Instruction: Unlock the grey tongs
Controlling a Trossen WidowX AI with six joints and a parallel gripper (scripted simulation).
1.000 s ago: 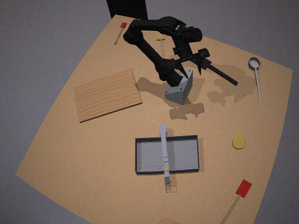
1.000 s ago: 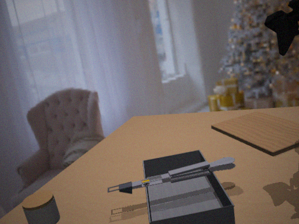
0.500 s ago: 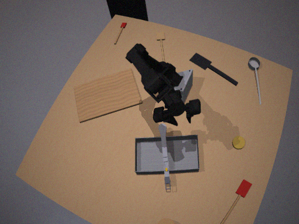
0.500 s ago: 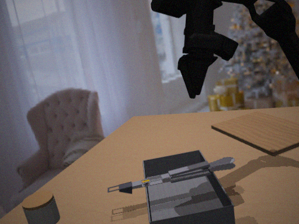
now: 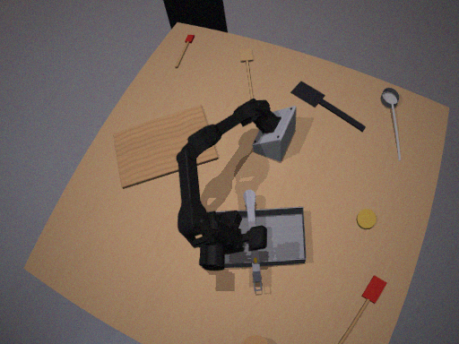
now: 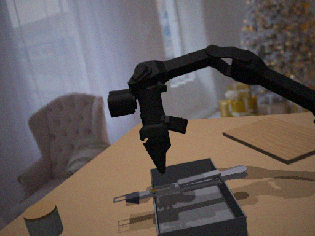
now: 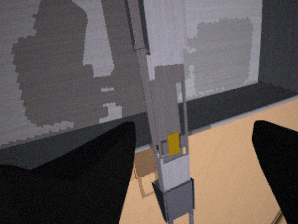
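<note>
Right now my gripper tip is 4 cm above the yellow lock piece, 2 cm to the right of it and 2 cm short of it. Round my gripper tip: wooden board (49 cm to the right, 21 cm behind, 10 cm below); then grey roasting tin (7 cm below, 5 cm behind, 2 cm to the right); then red-headed spatula (41 cm to the left, 10 cm below).
</note>
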